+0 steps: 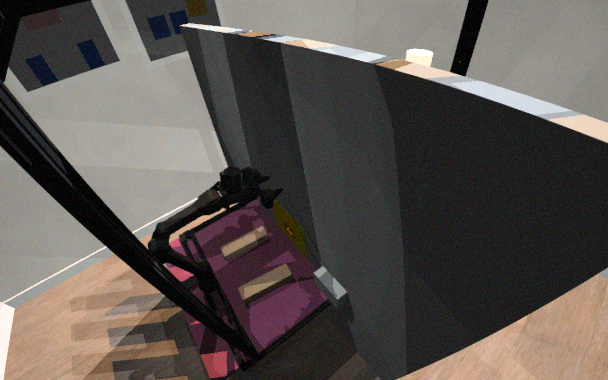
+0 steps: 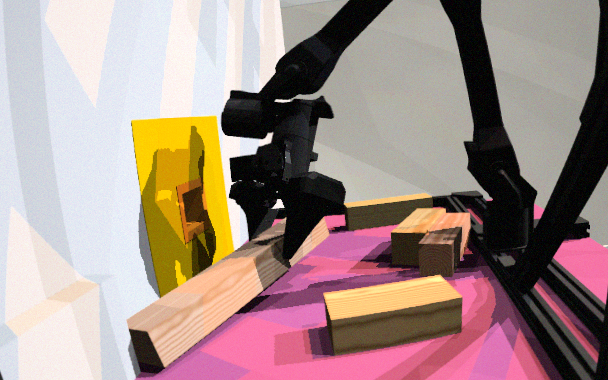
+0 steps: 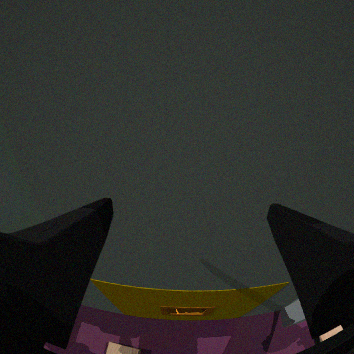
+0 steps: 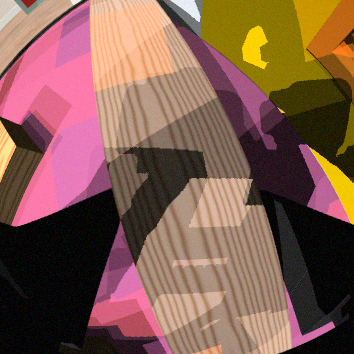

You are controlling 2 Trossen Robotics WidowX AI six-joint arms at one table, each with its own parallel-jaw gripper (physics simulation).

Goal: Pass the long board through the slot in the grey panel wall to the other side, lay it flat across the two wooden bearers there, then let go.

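Places are measured from the left arm's base along level axes (x down, y back, z left), in metres.
Where they show: left gripper, between the fingertips: [image 1: 275, 183] [image 3: 194, 210]; right gripper, between the fingertips: [image 2: 269, 256] [image 4: 191, 197]; left arm's base, origin of its link: [image 1: 210, 285]; right arm's base, origin of its link: [image 2: 509, 244].
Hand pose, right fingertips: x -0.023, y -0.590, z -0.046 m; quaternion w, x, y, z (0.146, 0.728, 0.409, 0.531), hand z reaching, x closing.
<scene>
Things, the pixels of their top centre, and the offset from my right fingertips. "spot": a spot on its surface instead. Level surfaces: height alone.
- pink mat, height of its surface: dx +0.042 m
- orange-rimmed slot, a spot on its surface: [image 2: 193, 207] spot: dx -0.061, dy +0.123, dz +0.058 m
- small grey block, a spot on its surface: [image 1: 330, 284] spot: dx -0.058, dy +0.188, dz -0.305 m
The long board [image 2: 208, 286] [image 4: 197, 211] lies slanted along the foot of the wall, its near end on the pink mat [image 2: 265, 347]. My right gripper [image 2: 276, 234] [image 4: 191, 197] is shut on the long board near its far end. The yellow plate [image 2: 170, 151] [image 4: 239, 21] with the orange-rimmed slot [image 2: 193, 207] [image 3: 187, 310] stands beside the board. On the other side of the grey panel wall [image 1: 340, 170] [image 3: 175, 123], my left gripper [image 1: 268, 186] [image 3: 194, 210] is open and empty, facing the wall above the slot. Two wooden bearers [image 1: 244, 243] [image 1: 266, 283] lie bare on the purple mat [image 1: 280, 317].
Loose wooden blocks [image 2: 393, 313] [image 2: 387, 215] [image 2: 431, 241] lie on the mat on the right arm's side. A small grey block [image 1: 330, 284] sits at the foot of the wall on the left arm's side. A white cylinder [image 1: 419, 56] shows behind the wall's top edge.
</scene>
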